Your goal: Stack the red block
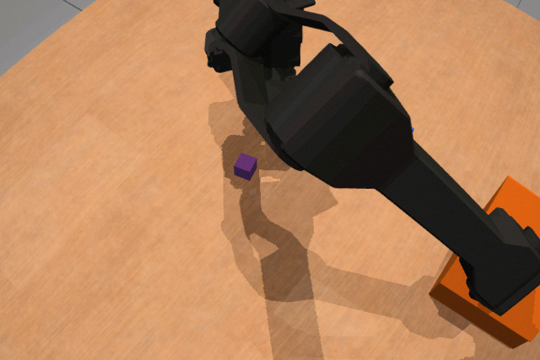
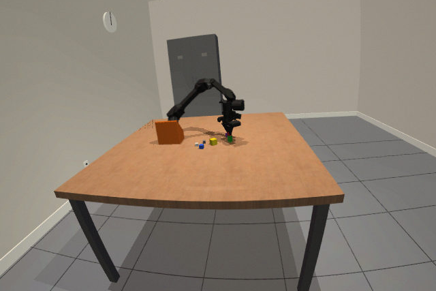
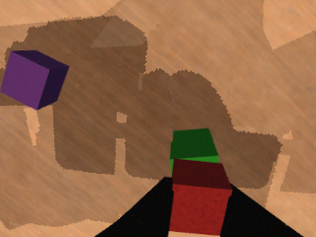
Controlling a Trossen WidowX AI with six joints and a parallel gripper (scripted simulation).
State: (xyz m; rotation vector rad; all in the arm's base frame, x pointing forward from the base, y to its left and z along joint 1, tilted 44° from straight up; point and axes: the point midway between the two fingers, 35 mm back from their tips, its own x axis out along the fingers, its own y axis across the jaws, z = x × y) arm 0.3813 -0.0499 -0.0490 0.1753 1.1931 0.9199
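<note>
Right now the red block is right at my gripper tip. From my gripper tip the other things lie so: purple cube (9 cm to the left, 4 cm below, 2 cm behind); then grey cube (16 cm behind, 4 cm below); then yellow cube (10 cm behind, 3 cm to the right, 3 cm below).
</note>
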